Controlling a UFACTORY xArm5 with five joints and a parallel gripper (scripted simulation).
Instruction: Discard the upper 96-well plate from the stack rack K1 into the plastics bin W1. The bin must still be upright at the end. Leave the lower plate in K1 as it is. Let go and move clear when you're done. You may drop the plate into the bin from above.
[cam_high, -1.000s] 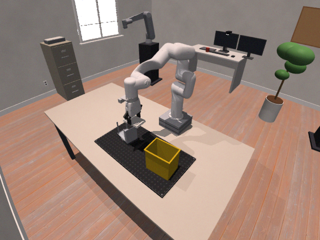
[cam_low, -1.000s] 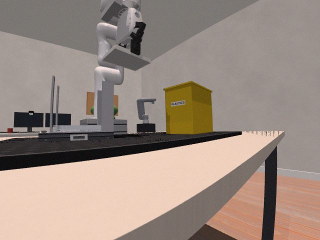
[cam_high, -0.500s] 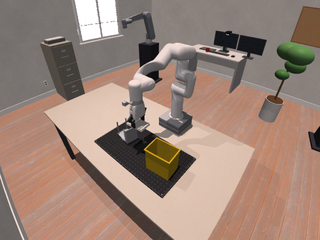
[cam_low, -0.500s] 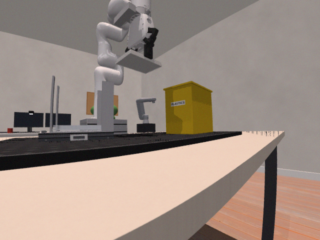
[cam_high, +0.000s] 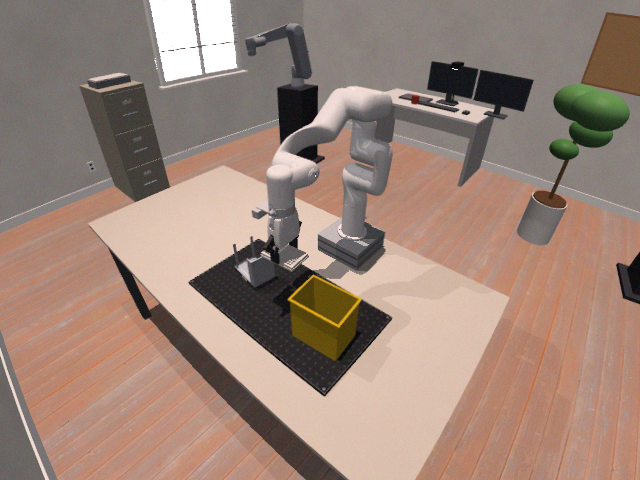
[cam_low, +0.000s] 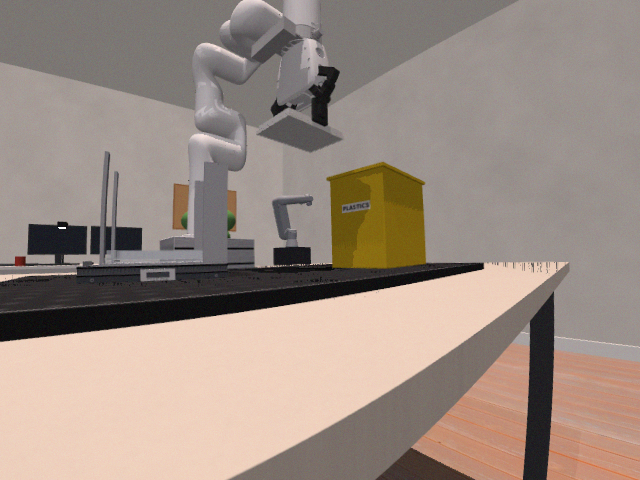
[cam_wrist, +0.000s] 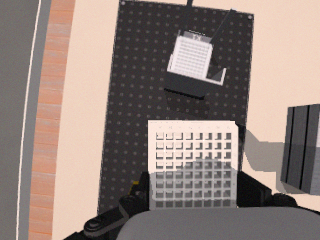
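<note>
The yellow plastics bin lies 5 cm ahead of my hand, 18 cm to the left of it and 16 cm below it. Round my hand: 96-well plate: 1 cm below.
</note>
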